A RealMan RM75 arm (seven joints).
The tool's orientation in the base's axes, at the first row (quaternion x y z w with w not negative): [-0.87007, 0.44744, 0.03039, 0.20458]
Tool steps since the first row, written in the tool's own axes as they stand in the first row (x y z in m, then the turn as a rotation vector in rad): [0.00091, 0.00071, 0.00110, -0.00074, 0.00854, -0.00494]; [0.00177, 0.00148, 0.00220, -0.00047, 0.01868, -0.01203]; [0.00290, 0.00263, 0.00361, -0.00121, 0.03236, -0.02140]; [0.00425, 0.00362, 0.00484, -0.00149, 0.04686, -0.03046]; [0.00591, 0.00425, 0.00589, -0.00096, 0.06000, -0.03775]
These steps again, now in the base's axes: [0.00013, -0.00064, -0.00145, -0.00784, -0.00573, 0.00188]; [0.00017, -0.00128, -0.00292, -0.01662, -0.01389, 0.00497]; [0.00012, -0.00220, -0.00485, -0.02911, -0.02397, 0.00921]; [0.00031, -0.00327, -0.00662, -0.04192, -0.03471, 0.01280]; [0.00094, -0.00446, -0.00818, -0.05295, -0.04468, 0.01502]
